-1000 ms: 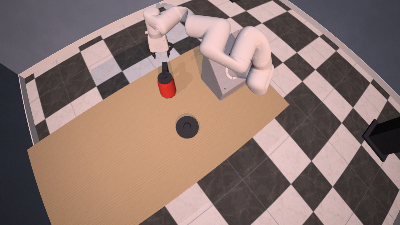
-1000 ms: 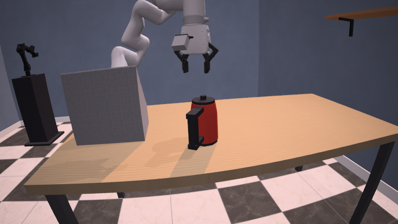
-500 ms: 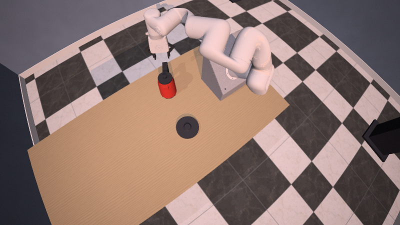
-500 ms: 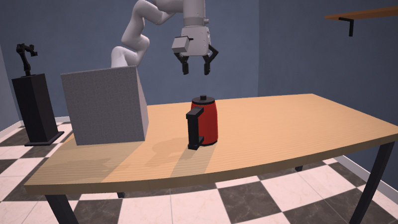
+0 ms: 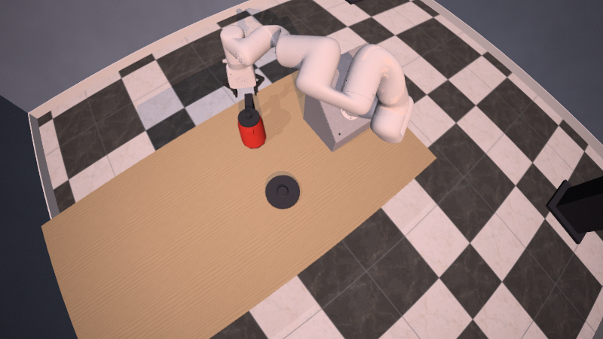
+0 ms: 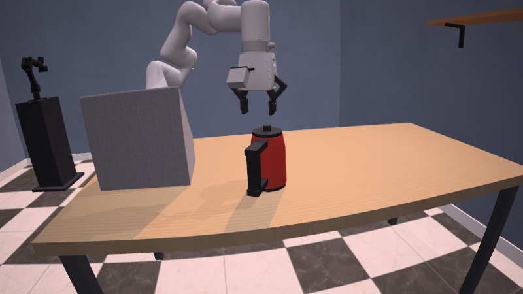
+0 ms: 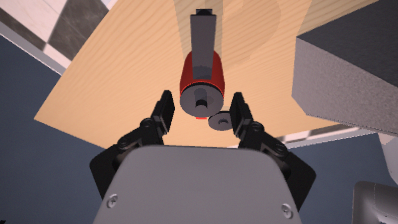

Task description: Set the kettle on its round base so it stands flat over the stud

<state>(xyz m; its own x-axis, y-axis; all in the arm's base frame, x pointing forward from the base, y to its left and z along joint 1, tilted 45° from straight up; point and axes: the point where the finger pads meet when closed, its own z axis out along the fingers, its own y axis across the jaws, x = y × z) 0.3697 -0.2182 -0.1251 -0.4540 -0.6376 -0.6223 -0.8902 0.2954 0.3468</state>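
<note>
My hand is 16 cm above the kettle, 3 cm to the right of it and 2 cm short of it. Round my hand: round black base: 36 cm to the left, 25 cm below, 6 cm ahead.
</note>
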